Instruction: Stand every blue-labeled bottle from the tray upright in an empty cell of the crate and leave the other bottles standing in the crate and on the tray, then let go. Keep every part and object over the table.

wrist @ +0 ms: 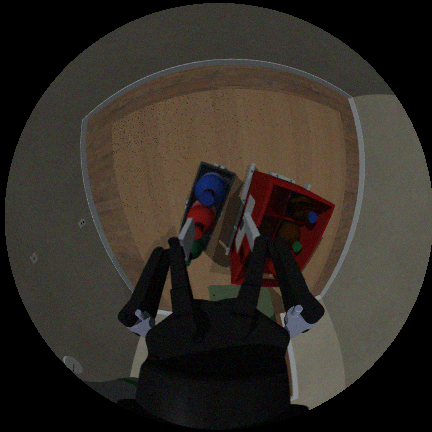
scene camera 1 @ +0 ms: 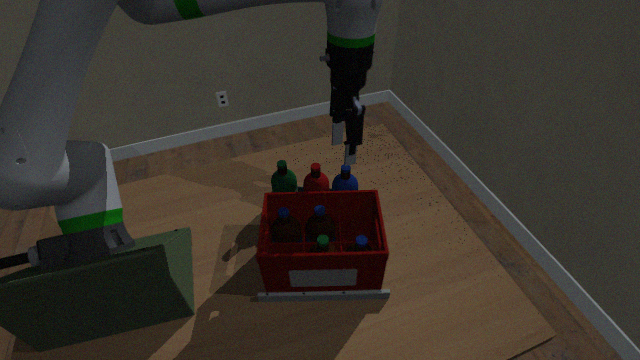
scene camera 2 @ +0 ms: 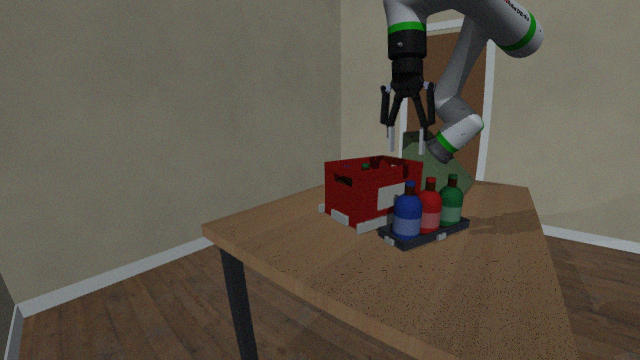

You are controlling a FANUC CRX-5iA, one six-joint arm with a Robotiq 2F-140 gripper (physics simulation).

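Seen in the pictures: gripper, fingertip midpoint: [wrist: 218, 223] [scene camera 1: 343, 153] [scene camera 2: 406, 152]; arm's base, origin of the base link: [scene camera 1: 100, 254] [scene camera 2: 435, 152].
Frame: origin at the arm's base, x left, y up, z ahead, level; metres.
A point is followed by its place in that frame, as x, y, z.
A blue bottle [scene camera 1: 345, 182] @(-0.010, -0.043, 0.609) [scene camera 2: 408, 212] @(0.016, -0.076, 0.654) [wrist: 210, 186] @(-0.001, -0.042, 0.634), a red bottle [scene camera 1: 316, 182] @(0.028, -0.046, 0.541) [scene camera 2: 430, 207] @(0.060, -0.078, 0.585) [wrist: 201, 214] @(0.036, -0.050, 0.573) and a green bottle [scene camera 1: 284, 180] @(0.079, -0.048, 0.467) [scene camera 2: 451, 202] @(0.109, -0.079, 0.509) stand upright in a row on the dark tray [scene camera 2: 425, 243] @(0.063, -0.164, 0.625) [wrist: 227, 178] @(-0.039, -0.160, 0.624). The red crate [scene camera 1: 272, 272] @(-0.176, -0.053, 0.335) [scene camera 2: 350, 195] @(-0.161, -0.070, 0.615) holds several brown bottles with blue caps and one with a green cap [scene camera 1: 323, 240] @(-0.184, -0.003, 0.457) [wrist: 297, 247] @(-0.181, -0.003, 0.457). Its back right cell looks empty in scene camera 1; its front wall hides the front left cell. My gripper [scene camera 1: 344, 144] @(-0.013, 0.064, 0.598) [scene camera 2: 407, 145] @(-0.013, 0.064, 0.598) [wrist: 218, 223] @(-0.013, 0.064, 0.598) is partly open and empty, pointing down above the bottle caps. In the wrist view one finger overlaps the red and green bottles.
Pale strips [scene camera 1: 324, 295] @(-0.235, -0.139, 0.431) [scene camera 2: 340, 217] @(-0.194, -0.146, 0.612) lie along the crate's foot. The crate stands close beside the tray. The arm's green base block [scene camera 1: 100, 295] @(-0.107, -0.001, -0.003) [scene camera 2: 461, 176] @(0.128, -0.112, -0.038) stands on the table [scene camera 1: 450, 300] @(-0.375, -0.165, 0.698) [scene camera 2: 320, 265] @(-0.125, -0.166, 0.839), beyond one end of the crate.
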